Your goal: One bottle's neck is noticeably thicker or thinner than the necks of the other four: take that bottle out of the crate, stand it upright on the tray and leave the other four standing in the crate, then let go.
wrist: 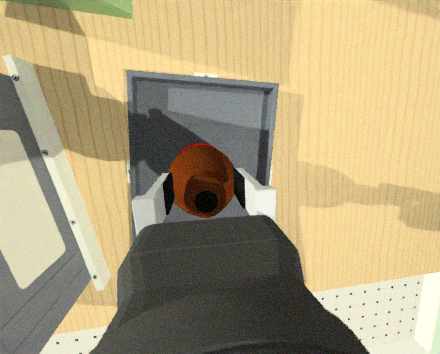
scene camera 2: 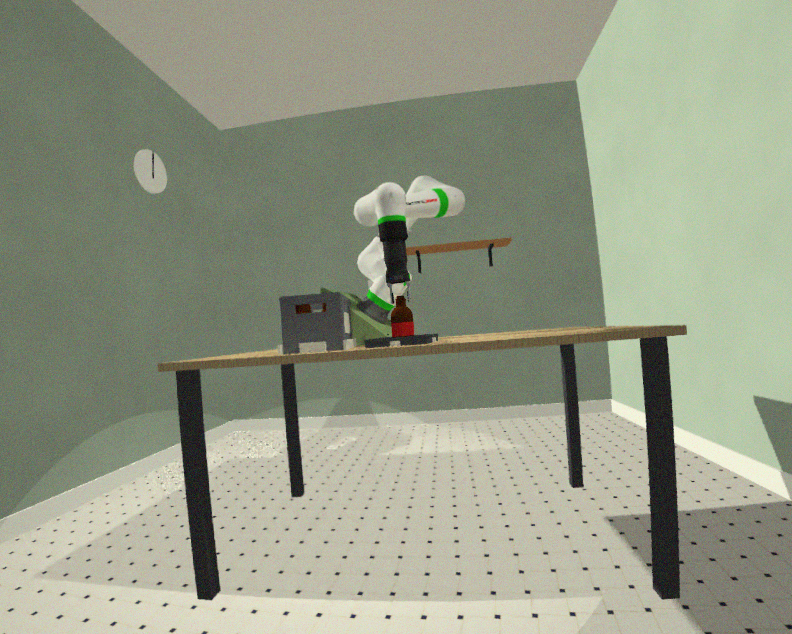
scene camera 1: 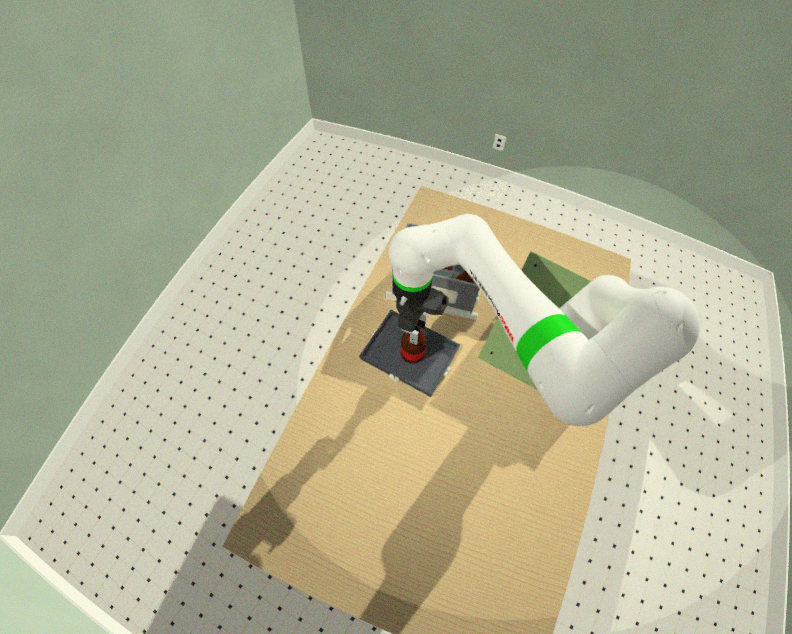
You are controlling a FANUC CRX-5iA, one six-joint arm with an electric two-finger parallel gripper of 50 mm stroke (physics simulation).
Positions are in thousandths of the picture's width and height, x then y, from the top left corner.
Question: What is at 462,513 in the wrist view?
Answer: A brown bottle.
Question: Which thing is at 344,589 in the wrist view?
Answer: My gripper.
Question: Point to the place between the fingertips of my gripper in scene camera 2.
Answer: At 507,477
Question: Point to a brown bottle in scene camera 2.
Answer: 508,512
